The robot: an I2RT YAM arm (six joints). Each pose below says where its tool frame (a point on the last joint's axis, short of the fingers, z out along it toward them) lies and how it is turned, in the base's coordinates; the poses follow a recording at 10 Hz.
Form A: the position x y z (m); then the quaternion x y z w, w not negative.
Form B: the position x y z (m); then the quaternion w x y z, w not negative. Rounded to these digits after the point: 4 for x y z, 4 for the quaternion.
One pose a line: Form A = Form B
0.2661 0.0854 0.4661 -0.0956 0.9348 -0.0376 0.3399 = 0.2661 0.0854 0.4661 0.3399 -0.0956 0.9348 -0.0376
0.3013 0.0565 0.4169 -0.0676 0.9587 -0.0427 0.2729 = 0.3013 0.0565 0.4169 0.2729 -0.0676 0.9587 -0.0427
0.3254 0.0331 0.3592 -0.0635 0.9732 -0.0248 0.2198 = 0.3254 0.0331 0.3592 0.2198 -0.0635 0.9732 -0.0248
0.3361 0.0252 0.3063 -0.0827 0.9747 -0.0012 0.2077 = 0.3361 0.0252 0.3063 0.2077 -0.0827 0.9747 -0.0012
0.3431 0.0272 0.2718 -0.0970 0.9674 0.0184 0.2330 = 0.3431 0.0272 0.2718 0.2330 -0.0970 0.9674 0.0184
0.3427 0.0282 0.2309 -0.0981 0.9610 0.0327 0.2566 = 0.3427 0.0282 0.2309 0.2566 -0.0981 0.9610 0.0327
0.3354 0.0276 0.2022 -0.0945 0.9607 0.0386 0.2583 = 0.3354 0.0276 0.2022 0.2583 -0.0945 0.9607 0.0386
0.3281 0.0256 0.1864 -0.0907 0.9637 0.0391 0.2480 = 0.3281 0.0256 0.1864 0.2480 -0.0907 0.9637 0.0391
